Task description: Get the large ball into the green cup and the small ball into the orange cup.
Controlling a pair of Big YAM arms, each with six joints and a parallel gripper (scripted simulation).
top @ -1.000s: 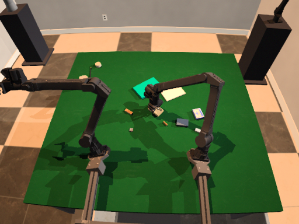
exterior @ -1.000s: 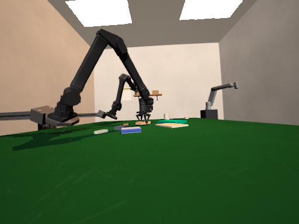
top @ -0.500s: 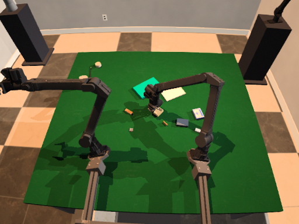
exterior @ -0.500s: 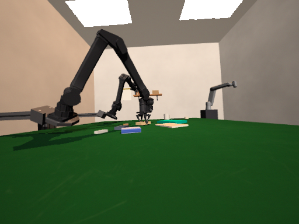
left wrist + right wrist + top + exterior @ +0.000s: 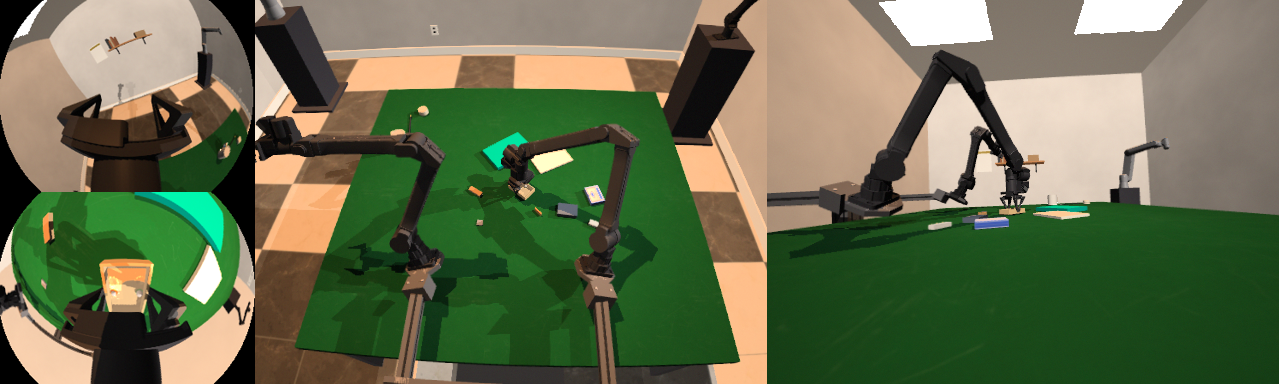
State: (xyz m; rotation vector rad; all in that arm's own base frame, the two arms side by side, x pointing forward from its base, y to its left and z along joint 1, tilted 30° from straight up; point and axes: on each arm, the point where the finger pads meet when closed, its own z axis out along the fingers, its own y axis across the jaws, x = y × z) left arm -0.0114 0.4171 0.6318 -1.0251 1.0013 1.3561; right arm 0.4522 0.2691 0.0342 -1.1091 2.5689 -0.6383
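The covered wooden puzzle lies 10 mm below my right hand. Also, from my right hand: white cylinder (660 mm to the left, 270 mm ahead, 30 mm above); then cream board (200 mm ahead, 140 mm to the right, 10 mm below); then teal board (240 mm ahead, 70 mm to the left, 10 mm below).
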